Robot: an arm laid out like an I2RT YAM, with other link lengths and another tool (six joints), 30 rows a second.
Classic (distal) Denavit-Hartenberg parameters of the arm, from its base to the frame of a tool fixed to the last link. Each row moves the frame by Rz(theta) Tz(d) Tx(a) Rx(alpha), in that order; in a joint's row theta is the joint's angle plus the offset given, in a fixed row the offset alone. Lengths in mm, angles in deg.
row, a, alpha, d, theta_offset
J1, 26.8, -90, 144.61, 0
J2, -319.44, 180, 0, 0
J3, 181.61, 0, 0, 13.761
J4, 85.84, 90, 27.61, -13.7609
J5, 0, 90, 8.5, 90
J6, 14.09, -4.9, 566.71, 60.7
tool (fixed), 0, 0, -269.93, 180
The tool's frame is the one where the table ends.
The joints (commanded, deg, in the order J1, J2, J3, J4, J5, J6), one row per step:
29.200, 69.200, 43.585, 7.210, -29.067, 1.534
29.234, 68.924, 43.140, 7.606, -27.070, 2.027
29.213, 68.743, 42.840, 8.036, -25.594, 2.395
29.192, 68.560, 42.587, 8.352, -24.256, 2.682
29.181, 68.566, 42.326, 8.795, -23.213, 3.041
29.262, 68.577, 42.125, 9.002, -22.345, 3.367
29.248, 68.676, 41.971, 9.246, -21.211, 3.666
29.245, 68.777, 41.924, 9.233, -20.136, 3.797
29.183, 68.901, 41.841, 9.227, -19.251, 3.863
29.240, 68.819, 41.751, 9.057, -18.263, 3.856
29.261, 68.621, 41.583, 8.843, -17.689, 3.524
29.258, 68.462, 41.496, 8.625, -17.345, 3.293
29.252, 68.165, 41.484, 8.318, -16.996, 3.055
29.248, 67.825, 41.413, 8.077, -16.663, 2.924
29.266, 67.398, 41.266, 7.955, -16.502, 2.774
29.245, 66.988, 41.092, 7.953, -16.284, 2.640
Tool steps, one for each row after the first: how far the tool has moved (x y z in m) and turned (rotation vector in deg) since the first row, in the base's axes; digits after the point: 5 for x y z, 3 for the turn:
0.00687, -0.00685, -0.00122, -0.189, -0.100, -1.999
0.01242, -0.01214, -0.00111, -0.240, -0.297, -3.526
0.01724, -0.01715, -0.00106, -0.316, -0.484, -4.900
0.02139, -0.02082, -0.00148, -0.305, -0.508, -6.005
0.02412, -0.02351, -0.00270, -0.356, -0.381, -6.842
0.02859, -0.02762, -0.00398, -0.488, -0.317, -8.020
0.03254, -0.03162, -0.00573, -0.778, -0.252, -9.084
0.03598, -0.03536, -0.00782, -1.087, -0.167, -10.007
0.03846, -0.03921, -0.00948, -1.444, -0.188, -10.887
0.03916, -0.04200, -0.01099, -1.885, -0.389, -11.315
0.03942, -0.04390, -0.01202, -2.191, -0.503, -11.576
0.03946, -0.04598, -0.01190, -2.431, -0.725, -11.845
0.03931, -0.04806, -0.01166, -2.579, -0.902, -12.128
0.03836, -0.04939, -0.01070, -2.616, -1.173, -12.223
0.03795, -0.05108, -0.00940, -2.615, -1.501, -12.419

